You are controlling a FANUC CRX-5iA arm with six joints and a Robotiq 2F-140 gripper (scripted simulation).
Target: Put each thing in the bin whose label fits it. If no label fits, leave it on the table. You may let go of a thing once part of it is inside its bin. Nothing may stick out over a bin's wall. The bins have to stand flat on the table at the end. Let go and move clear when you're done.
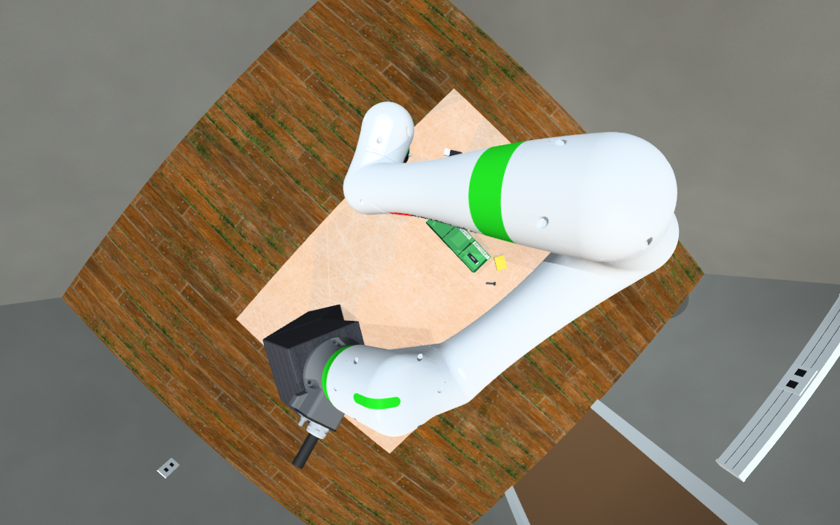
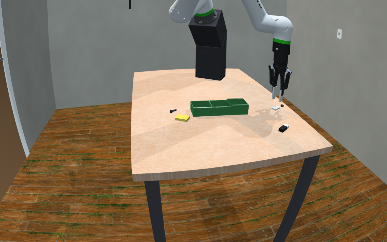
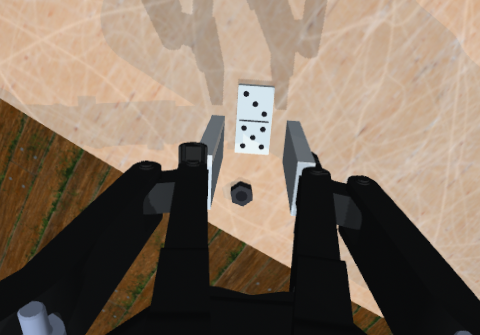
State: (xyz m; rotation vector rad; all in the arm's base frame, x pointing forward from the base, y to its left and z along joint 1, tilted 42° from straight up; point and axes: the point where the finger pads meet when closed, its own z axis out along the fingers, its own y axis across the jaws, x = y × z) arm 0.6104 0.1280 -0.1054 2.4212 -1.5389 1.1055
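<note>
My gripper is now 70 mm above the white domino. From my hand the other things lie so: small black round piece: 10 mm behind, 60 mm to the left, 70 mm below; then black-and-white eraser: 190 mm ahead, 120 mm to the right, 70 mm below; then green three-part bin: 70 mm behind, 300 mm to the right, 60 mm below.
</note>
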